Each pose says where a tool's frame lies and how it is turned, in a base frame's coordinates. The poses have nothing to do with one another.
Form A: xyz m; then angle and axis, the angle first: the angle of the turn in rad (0 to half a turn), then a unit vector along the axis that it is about.
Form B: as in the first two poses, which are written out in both.
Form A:
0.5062, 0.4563, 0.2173, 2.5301, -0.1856, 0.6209, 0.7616
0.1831, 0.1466, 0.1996, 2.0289, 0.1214, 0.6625, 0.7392
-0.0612, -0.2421, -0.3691, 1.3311, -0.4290, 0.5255, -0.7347
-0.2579, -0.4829, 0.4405, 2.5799, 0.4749, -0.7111, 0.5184
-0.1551, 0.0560, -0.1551, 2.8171, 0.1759, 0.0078, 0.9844
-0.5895, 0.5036, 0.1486, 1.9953, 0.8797, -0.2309, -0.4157
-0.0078, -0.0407, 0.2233, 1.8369, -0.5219, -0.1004, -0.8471
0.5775, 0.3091, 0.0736, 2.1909, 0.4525, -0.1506, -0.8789
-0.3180, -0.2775, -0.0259, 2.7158, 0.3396, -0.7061, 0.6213
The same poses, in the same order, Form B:
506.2, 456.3, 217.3, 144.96, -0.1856, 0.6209, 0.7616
183.1, 146.6, 199.6, 116.25, 0.1214, 0.6625, 0.7392
-61.2, -242.1, -369.1, 76.27, -0.4290, 0.5255, -0.7347
-257.9, -482.9, 440.5, 147.82, 0.4749, -0.7111, 0.5184
-155.1, 56.0, -155.1, 161.41, 0.1759, 0.0078, 0.9844
-589.5, 503.6, 148.6, 114.32, 0.8797, -0.2309, -0.4157
-7.8, -40.7, 223.3, 105.25, -0.5219, -0.1004, -0.8471
577.5, 309.1, 73.6, 125.53, 0.4525, -0.1506, -0.8789
-318.0, -277.5, -25.9, 155.60, 0.3396, -0.7061, 0.6213

